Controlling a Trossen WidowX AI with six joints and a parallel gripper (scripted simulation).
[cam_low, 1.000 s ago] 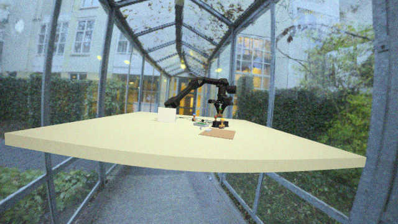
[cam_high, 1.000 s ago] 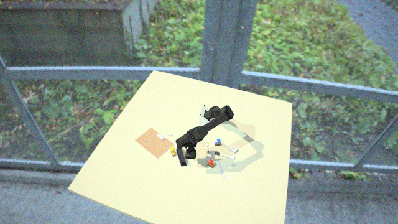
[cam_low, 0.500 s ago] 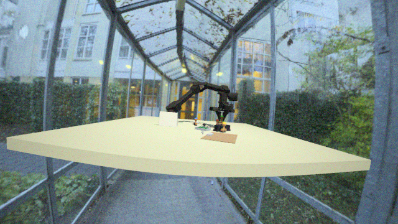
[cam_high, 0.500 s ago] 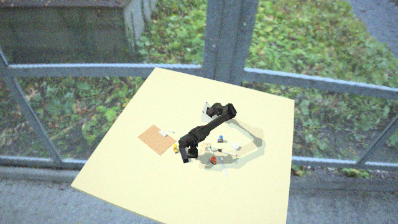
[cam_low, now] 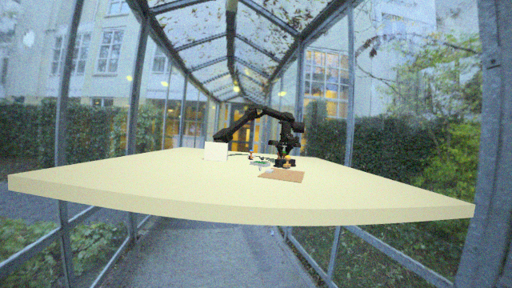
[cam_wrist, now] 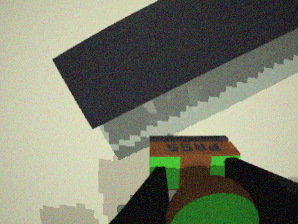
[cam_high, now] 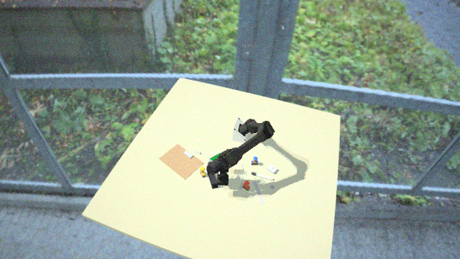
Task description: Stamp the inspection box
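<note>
The green stamp is right at my gripper tip. From my gripper tip the other things lie so: pale card: 100 mm behind, 80 mm to the left, 40 mm below; then red stamp: 140 mm to the left, 20 mm below, 20 mm ahead; then yellow stamp: 120 mm to the right, 20 mm behind, 10 mm below.
</note>
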